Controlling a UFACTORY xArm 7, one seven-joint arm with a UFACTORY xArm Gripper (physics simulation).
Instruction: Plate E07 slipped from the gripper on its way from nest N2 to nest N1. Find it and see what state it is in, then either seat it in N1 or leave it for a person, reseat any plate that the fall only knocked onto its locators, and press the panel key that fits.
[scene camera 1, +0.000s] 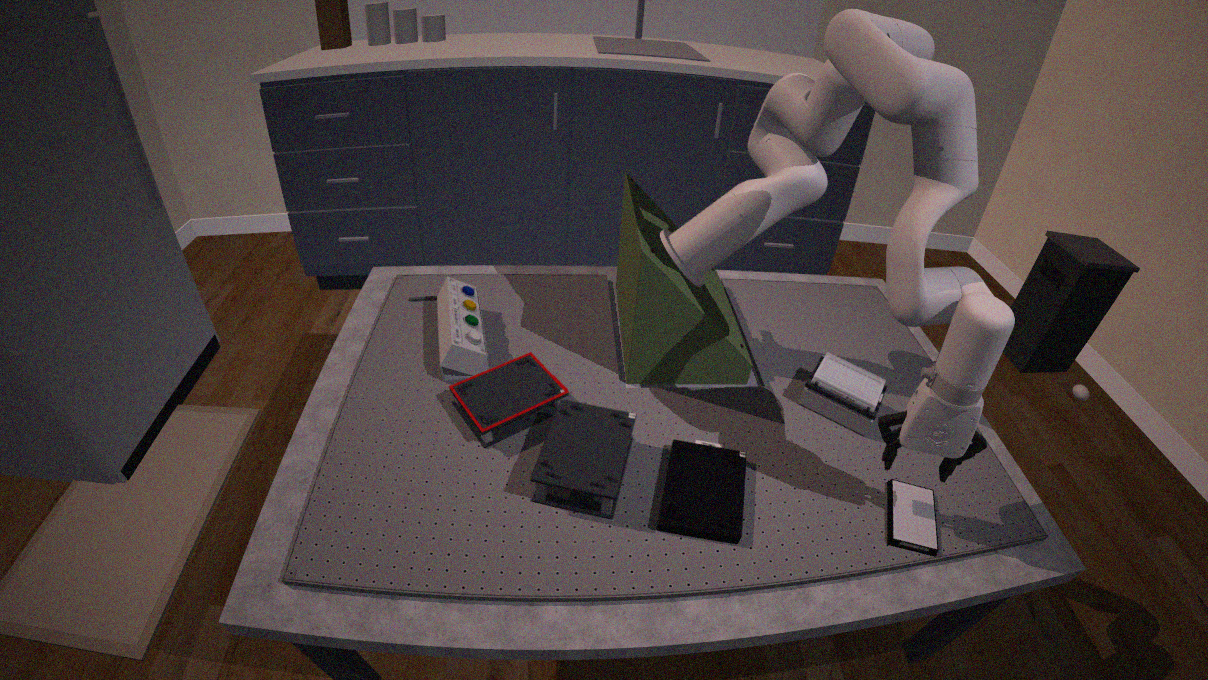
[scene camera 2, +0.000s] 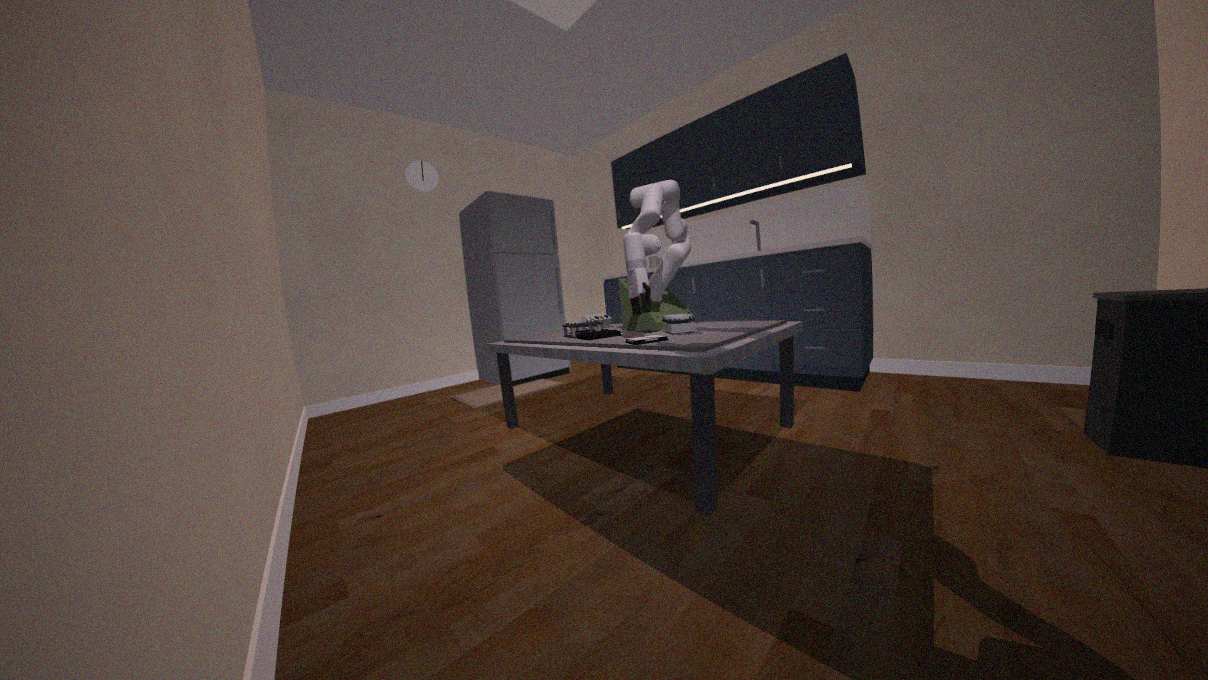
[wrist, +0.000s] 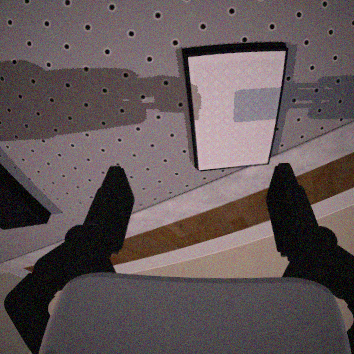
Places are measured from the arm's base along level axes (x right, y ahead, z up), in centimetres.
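Pixels of known places: gripper, fingertip midpoint: (scene camera 1: 914, 469) (scene camera 2: 641, 313) (wrist: 198, 181); arm's base, link origin: (scene camera 1: 680, 259) (scene camera 2: 651, 294).
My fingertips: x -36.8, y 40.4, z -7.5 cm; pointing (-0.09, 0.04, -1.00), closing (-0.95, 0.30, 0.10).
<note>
Ahead of a thing's pixels: the offset from my fingertips to its top centre. "pt": to the spot under its first point. Level surfaces: height alone.
A thin black-edged rectangle with a pale face {pt dx -3.2, dy +2.9, dz -8.4 cm} (scene camera 1: 912, 516) (wrist: 235, 135) lies flat near the right front of the pegboard. My gripper (scene camera 1: 916, 471) (wrist: 198, 181) is open and empty above the board, beside and over the rectangle's near end. A white block {pt dx +4.0, dy -23.2, dz -4.3 cm} (scene camera 1: 847, 384) sits in a dark frame farther back. A red-edged dark plate {dx +64.1, dy -15.5, dz -5.2 cm} (scene camera 1: 507, 390) lies on a low stand at the left. A dark grey stand (scene camera 1: 584, 447) and a flat black nest {dx +31.6, dy -1.2, dz -7.1 cm} (scene camera 1: 704, 489) are right of it. The panel {dx +77.1, dy -31.3, dz -1.4 cm} (scene camera 1: 463, 329) has blue, yellow, green and white keys. No E07 lettering is legible.
A green faceted housing (scene camera 1: 676, 337) surrounds the arm's base at the back middle of the pegboard {dz -9.8 cm} (scene camera 1: 473, 549). The table's grey edge (scene camera 1: 591, 620) runs along the front. A dark bin (scene camera 1: 1066, 304) stands on the floor at the right.
</note>
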